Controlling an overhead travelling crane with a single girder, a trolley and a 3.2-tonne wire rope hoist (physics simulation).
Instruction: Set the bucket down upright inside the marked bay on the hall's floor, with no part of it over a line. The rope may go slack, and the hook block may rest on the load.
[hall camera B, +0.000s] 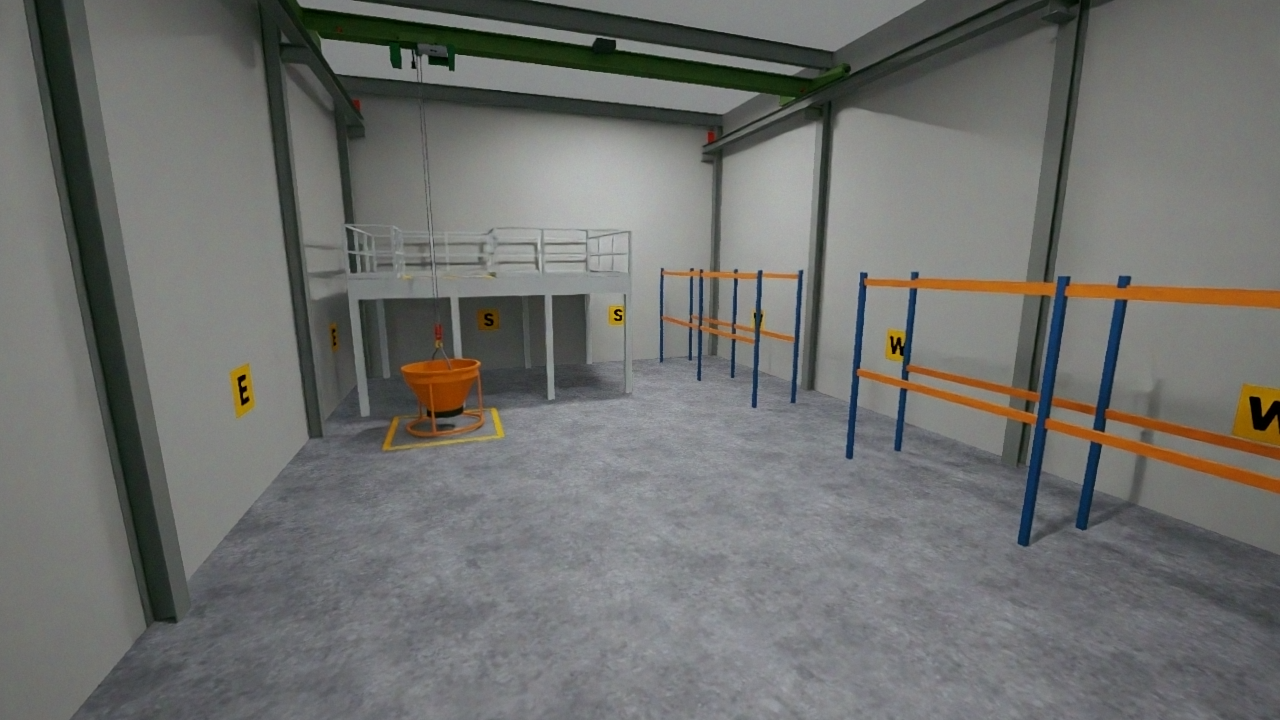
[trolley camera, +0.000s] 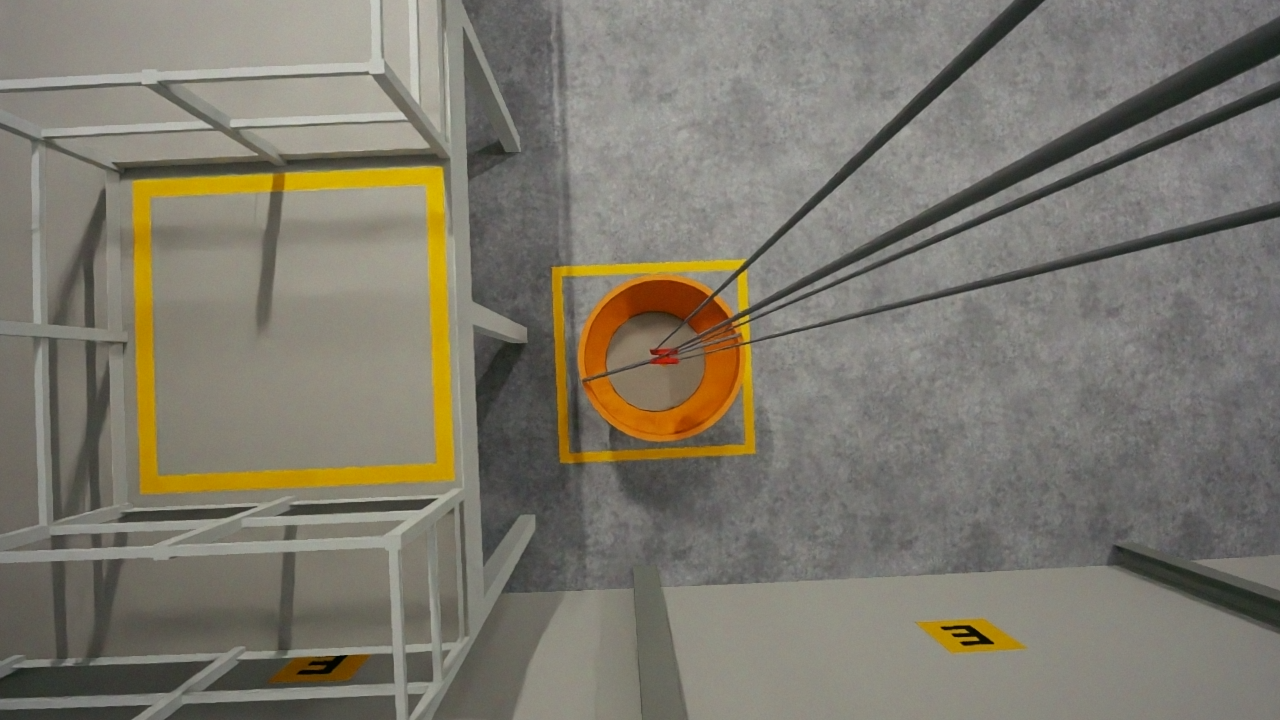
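Observation:
The orange bucket (hall camera B: 443, 385) (trolley camera: 720, 385) is upright, with its round base frame low at the floor; I cannot tell whether the base touches it. The yellow-lined bay (hall camera B: 487, 438) (trolley camera: 562, 402) surrounds it. In the hall view the base ring shows within the lines. In the trolley view the round rim shows within the lines, nearest the right one, and hides the base. My gripper, the red hook block with its hook (hall camera B: 438, 338) (trolley camera: 663, 356), is above the bucket's middle and joined to its rim by two sling legs, which look straight.
A grey platform (hall camera B: 501, 285) (trolley camera: 465, 268) with railings and posts stands close beside the bay. Its deck bears another yellow square (trolley camera: 143, 331). A wall column (hall camera B: 290, 223) (trolley camera: 657, 644) stands near the bay. Blue and orange racks (hall camera B: 1042, 411) (hall camera B: 757, 358) stand along the opposite wall.

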